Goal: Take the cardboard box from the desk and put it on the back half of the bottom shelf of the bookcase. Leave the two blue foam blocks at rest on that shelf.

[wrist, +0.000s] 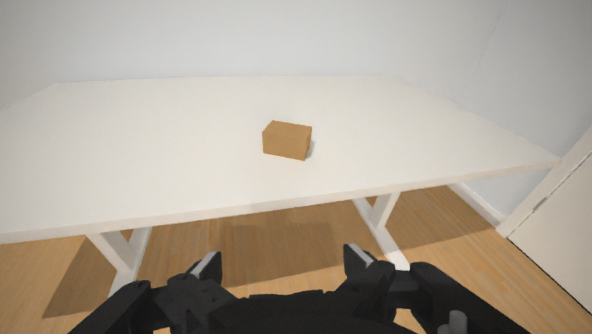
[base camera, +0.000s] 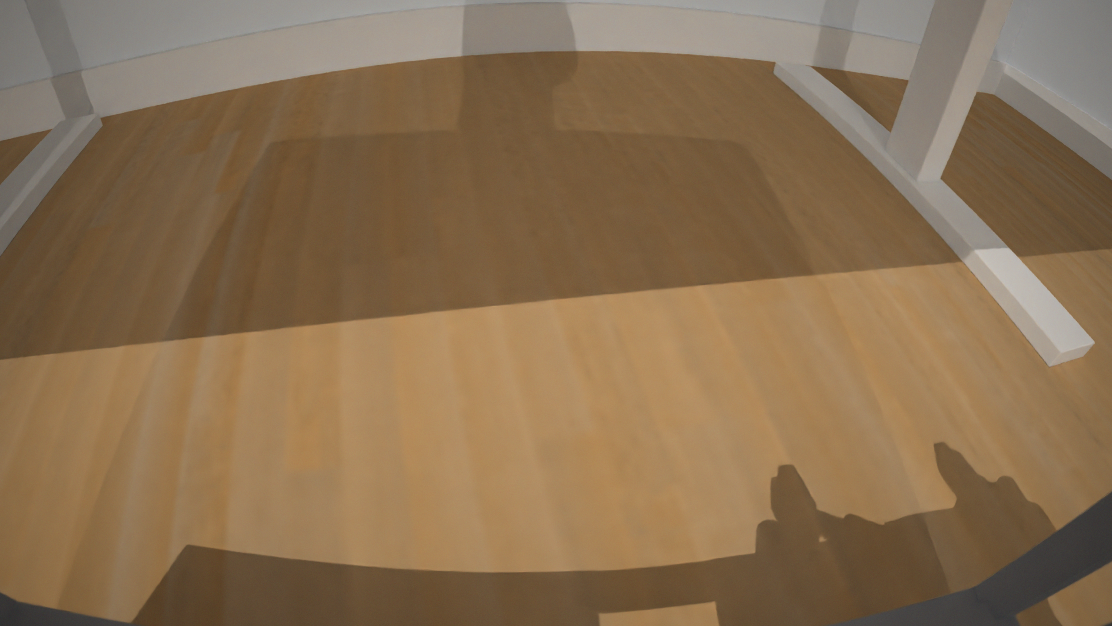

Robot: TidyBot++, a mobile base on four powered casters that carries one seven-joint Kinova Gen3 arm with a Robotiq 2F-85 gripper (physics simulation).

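Frame: origin at the arm's base, x ahead, y left, z up, level; millimetres.
Seen in the pictures: gripper, fingertip midpoint: (wrist: 283,261).
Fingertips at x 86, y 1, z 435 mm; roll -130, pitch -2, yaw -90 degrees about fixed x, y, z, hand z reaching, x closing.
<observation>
Pixels of each thing's top centre, then the offset from my fingertips to it. "spot": a spot on its surface instead. Level surfaces: height alone.
- brown cardboard box at its top centre: (wrist: 288,129) 319 mm ahead, 24 mm right, 61 mm down
- white desk at its surface level: 111 mm down
- upright leg at a spot on its surface: (base camera: 950,85) (wrist: 382,211) spot: 600 mm ahead, 544 mm right, 662 mm down
The brown cardboard box (wrist: 286,140) sits upright on the white desk (wrist: 165,165), near the middle of its top in the wrist view. My gripper (wrist: 283,261) is open, with its two fingertips wide apart and nothing between them. It is in front of the desk's near edge, apart from the box. The gripper's shadow falls on the floor in the base camera view, at the lower right. The bookcase, its bottom shelf and the two blue foam blocks do not show in either view.
The desk's right foot (base camera: 1034,299) (wrist: 392,250) reaches forward over the wooden floor, with an upright leg (base camera: 950,85) (wrist: 385,210) on it. Another desk foot (base camera: 46,171) is at the left. A wall stands behind the desk. A pale door (wrist: 560,225) is at the right of the wrist view.
</observation>
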